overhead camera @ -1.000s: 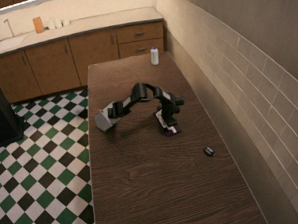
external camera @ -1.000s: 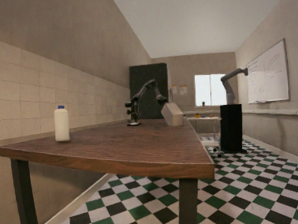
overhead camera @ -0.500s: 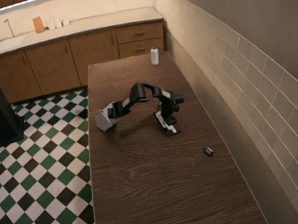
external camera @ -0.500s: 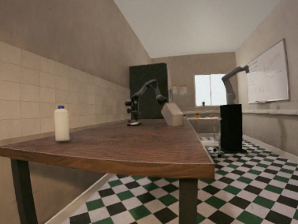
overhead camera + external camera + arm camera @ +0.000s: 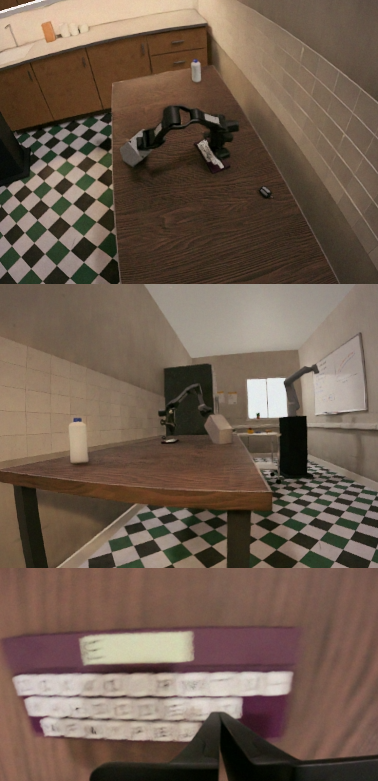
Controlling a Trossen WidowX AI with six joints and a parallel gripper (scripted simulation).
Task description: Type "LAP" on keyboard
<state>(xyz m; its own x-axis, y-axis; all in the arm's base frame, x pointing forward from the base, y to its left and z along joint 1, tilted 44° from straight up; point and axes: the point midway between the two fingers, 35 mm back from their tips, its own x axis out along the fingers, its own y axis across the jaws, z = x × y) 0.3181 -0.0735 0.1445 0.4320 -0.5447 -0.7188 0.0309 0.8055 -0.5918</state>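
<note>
Now: hand 70 mm above the left-arrow key, 40 mm to the left of it and 10 mm short of it. Also, from my hand: white bottle 800 mm to the left, 260 mm ahead; then small dark object 290 mm to the right, 120 mm ahead, 60 mm below.
</note>
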